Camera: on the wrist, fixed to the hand. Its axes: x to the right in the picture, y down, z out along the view.
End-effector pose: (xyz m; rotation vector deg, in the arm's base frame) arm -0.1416 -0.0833 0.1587 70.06 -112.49 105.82
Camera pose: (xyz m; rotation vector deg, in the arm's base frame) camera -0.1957 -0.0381 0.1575 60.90 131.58 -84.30
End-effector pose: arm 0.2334 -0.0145 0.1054 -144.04 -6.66 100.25
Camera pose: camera 0.2967 -0.0454 0.1096 104.55 -63.93 -23.17
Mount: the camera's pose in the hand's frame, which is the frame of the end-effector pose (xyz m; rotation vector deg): 0.0147 0.0314 -0.0614 -18.53 37.29 86.76
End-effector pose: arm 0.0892 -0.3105 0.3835 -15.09 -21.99 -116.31
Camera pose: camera 0.1087 -0.3595 0.3367 -1.09 27.37 -32.47
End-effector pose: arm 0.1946 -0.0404 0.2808 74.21 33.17 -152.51
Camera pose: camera 0.2389 -0.0444 0.2261 86.26 -2.02 -51.62
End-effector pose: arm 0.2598 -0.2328 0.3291 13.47 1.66 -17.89
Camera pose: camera 0.2839 -0.1938 0.2755 -1.02 29.36 73.35
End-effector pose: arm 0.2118 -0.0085 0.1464 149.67 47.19 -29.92
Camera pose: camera 0.2565 0.0008 0.2001 128.27 -53.18 46.27
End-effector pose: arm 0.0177 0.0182 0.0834 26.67 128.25 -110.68
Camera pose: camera 0.0196 0.0844 0.0593 119.18 77.62 -34.91
